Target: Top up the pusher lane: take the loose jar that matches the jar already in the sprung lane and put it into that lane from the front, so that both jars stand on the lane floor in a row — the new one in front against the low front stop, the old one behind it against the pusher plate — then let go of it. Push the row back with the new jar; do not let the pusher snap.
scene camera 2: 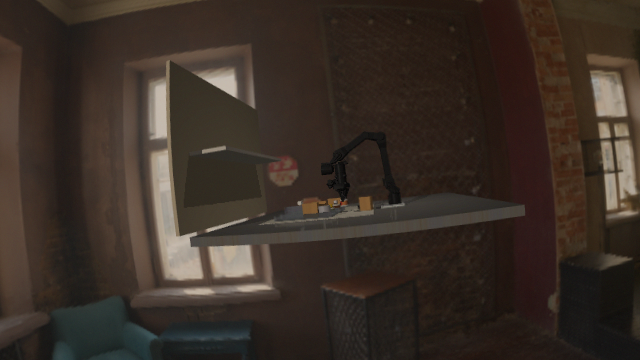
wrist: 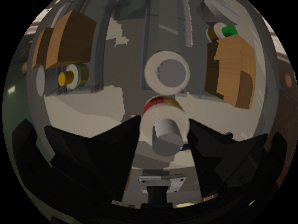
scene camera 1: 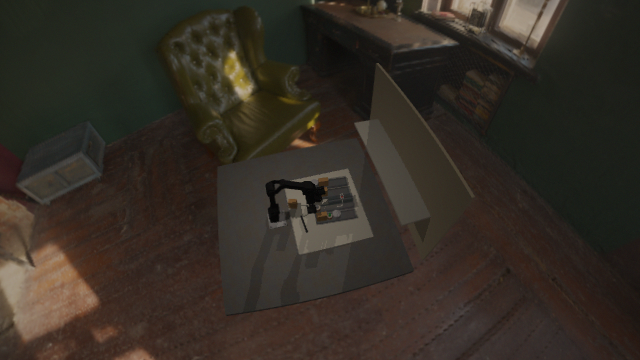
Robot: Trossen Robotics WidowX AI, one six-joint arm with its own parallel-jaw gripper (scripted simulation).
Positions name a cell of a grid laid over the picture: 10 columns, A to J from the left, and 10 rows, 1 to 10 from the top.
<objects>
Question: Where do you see a grey jar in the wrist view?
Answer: At F6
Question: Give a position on a grey jar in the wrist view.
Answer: F4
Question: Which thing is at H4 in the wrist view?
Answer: A brown block.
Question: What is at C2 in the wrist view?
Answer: A brown block.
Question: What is my gripper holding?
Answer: A grey jar.
</objects>
